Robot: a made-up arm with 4 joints.
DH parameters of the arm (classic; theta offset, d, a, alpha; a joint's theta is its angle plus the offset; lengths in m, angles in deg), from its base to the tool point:
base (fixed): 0 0.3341 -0.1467 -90
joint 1: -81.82 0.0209 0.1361 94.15
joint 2: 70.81 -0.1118 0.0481 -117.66
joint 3: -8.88 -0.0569 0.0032 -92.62
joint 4: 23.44 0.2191 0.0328 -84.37
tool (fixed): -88.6 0.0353 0 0
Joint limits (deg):
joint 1: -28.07..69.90
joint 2: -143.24..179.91
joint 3: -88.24..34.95
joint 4: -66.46..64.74
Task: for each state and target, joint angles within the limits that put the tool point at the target. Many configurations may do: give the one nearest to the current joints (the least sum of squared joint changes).
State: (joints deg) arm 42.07 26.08 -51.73 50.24
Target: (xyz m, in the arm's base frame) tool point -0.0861 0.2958 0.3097
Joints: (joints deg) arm 46.37 61.03 -81.58 45.48
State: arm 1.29 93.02 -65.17 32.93
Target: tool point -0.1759 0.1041 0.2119
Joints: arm 9.57 107.42 -88.24 -5.76
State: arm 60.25 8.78 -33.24 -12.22
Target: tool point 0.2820 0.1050 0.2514
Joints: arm 63.19 -9.64 -20.01 -8.75
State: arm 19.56 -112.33 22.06 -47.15
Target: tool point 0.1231 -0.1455 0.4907
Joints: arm -15.81 -96.20 17.20 -54.93
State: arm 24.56 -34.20 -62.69 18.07
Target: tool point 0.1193 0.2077 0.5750
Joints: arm 32.86 -10.55 -79.86 14.06
